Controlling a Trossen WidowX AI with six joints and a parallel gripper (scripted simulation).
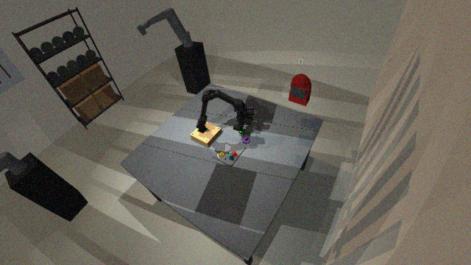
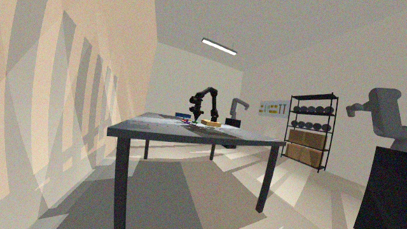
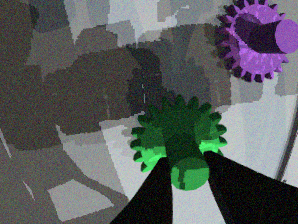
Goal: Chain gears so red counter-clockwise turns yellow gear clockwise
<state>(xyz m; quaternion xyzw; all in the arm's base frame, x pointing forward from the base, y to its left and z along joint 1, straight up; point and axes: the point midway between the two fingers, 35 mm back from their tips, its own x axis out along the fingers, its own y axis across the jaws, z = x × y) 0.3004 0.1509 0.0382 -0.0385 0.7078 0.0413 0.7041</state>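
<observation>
Now: gripper tip 270 mm to the left of the teal gear, 60 mm short of it and 30 mm above it. Also, from my gripper tip: purple gear 70 mm ahead, 60 mm to the right, 30 mm below; then green gear 10 mm below; then red gear 230 mm to the right, 50 mm ahead, 30 mm below.
</observation>
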